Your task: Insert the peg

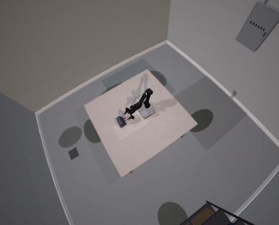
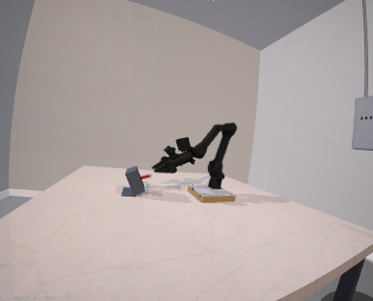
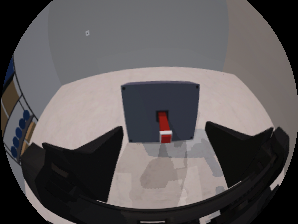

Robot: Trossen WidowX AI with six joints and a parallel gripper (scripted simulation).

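Now: gripper tip 4 cm above the peg and 3 cm short of it. The rest, counted from my gripper tip: panel 8 cm ahead, 6 cm below.
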